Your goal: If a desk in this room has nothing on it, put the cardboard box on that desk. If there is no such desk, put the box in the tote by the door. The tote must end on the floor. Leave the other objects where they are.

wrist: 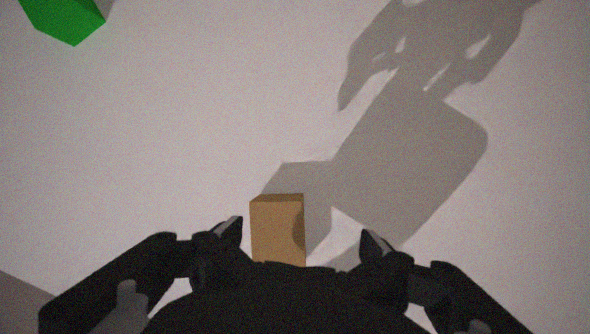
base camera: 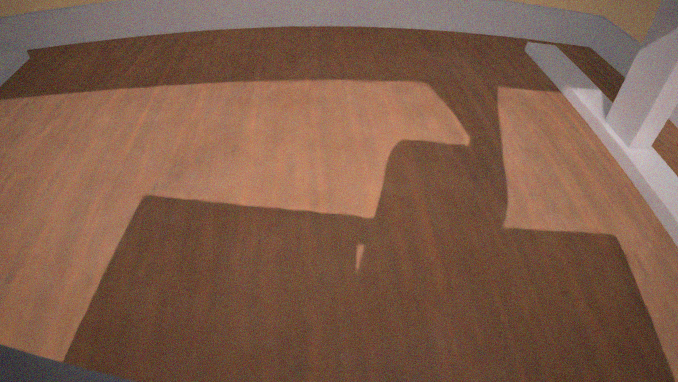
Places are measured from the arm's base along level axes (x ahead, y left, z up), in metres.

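Where they show: gripper, fingertip midpoint: [wrist: 300, 235].
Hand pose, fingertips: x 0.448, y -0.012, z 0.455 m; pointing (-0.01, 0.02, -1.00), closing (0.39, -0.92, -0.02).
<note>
After its pixels a point has its place.
In the wrist view the brown cardboard box [wrist: 277, 231] {y 0.001, x 0.410, z 0.373 m} stands on a pale, light surface [wrist: 150, 125] {y 0.225, x 0.434, z 0.323 m}. Its sides line up nearly with the view's edges. My gripper [wrist: 300, 235] {y -0.012, x 0.448, z 0.456 m} is open, seen from above. The box shows between the two fingertips, nearer to the left one, and no finger is seen to touch it. The gripper's body hides the box's lower end. The height of the fingers above the box is hard to tell. The tote and the door do not show in either view.
A green object [wrist: 67, 20] {y 0.362, x 0.507, z 0.353 m} stands on the same pale surface at the top left of the wrist view. In the base camera view a white leg and foot bar [base camera: 595, 110] {y -0.437, x 0.677, z -0.372 m} stand on the wooden floor [base camera: 250, 130] {y 0.144, x 0.547, z -0.397 m} at the right, and a grey baseboard [base camera: 300, 12] {y 0.136, x 0.950, z -0.363 m} runs along the back wall.
</note>
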